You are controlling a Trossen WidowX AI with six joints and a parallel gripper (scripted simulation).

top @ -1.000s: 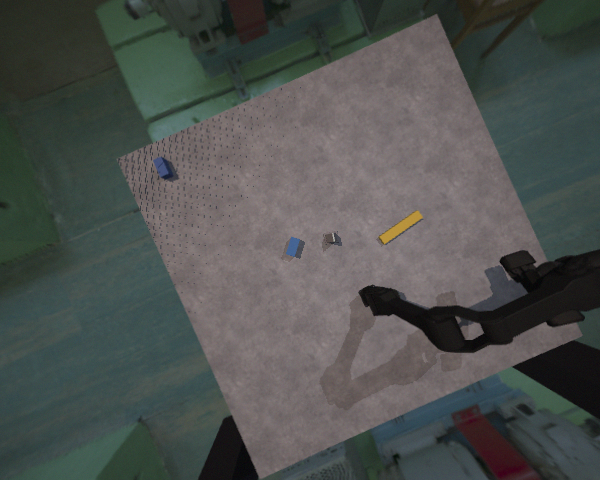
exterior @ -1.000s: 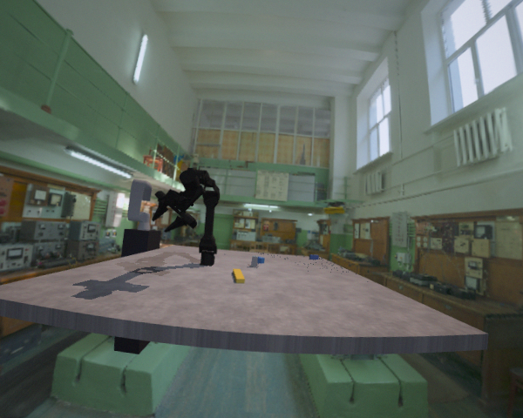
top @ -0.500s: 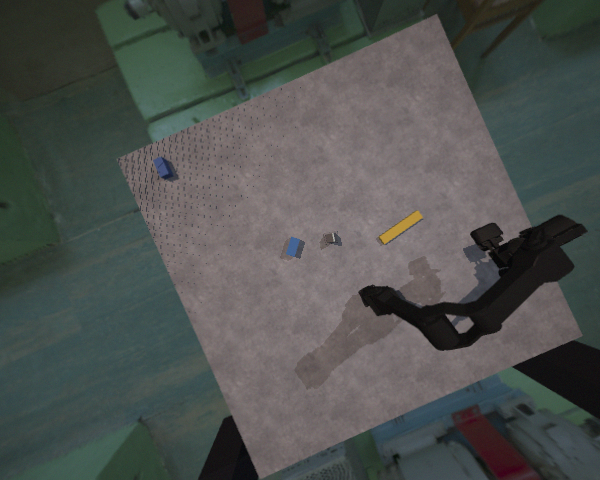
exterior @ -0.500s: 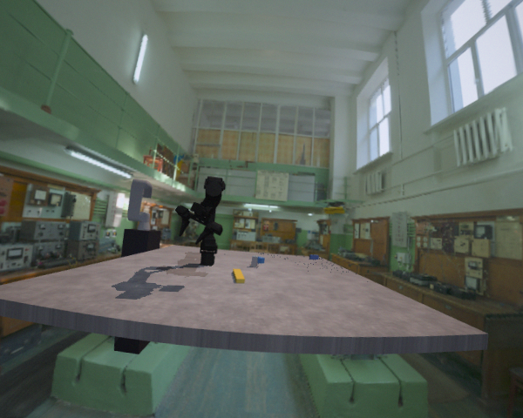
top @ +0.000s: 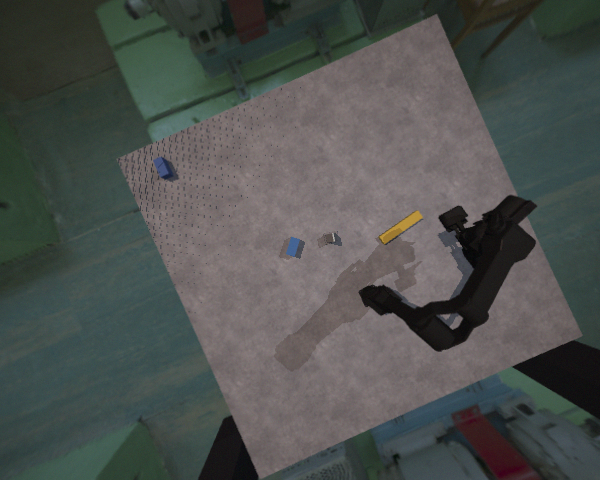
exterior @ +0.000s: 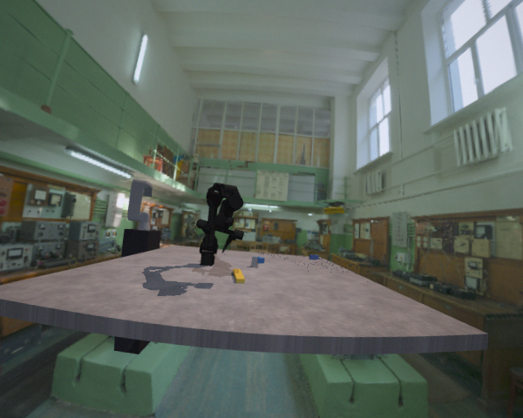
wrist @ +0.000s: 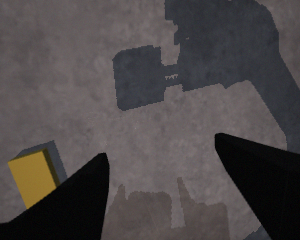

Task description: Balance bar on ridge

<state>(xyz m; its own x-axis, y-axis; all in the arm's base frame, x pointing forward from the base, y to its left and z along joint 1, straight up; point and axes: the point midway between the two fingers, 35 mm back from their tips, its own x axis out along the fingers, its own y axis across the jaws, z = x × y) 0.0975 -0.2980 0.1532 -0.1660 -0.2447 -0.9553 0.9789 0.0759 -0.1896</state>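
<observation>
My gripper tip is 10 cm short of the yellow bar, 10 cm to the right of it and 11 cm above it.
</observation>
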